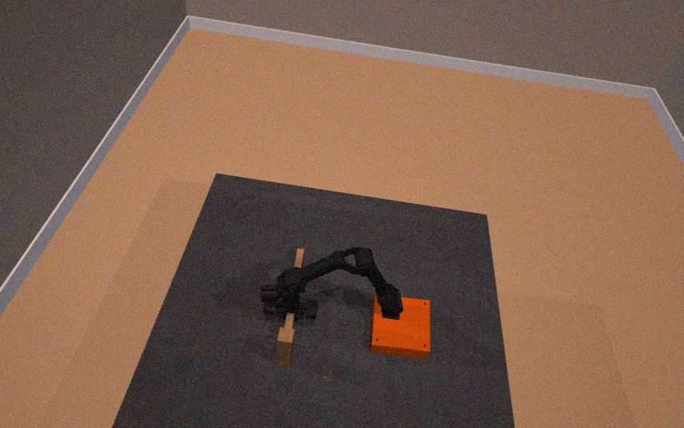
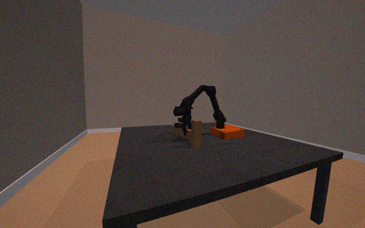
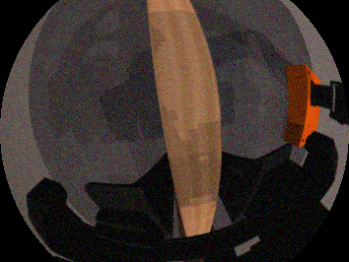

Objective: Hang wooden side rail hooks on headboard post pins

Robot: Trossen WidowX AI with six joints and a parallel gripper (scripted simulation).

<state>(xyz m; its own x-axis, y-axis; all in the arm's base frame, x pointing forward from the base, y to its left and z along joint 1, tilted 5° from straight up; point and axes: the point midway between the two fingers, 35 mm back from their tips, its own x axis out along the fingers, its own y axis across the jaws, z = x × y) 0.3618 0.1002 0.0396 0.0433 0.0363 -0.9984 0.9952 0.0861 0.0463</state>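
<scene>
My gripper tip is 130 mm to the right of the wooden headboard post, 40 mm below it and 10 mm past it.
</scene>
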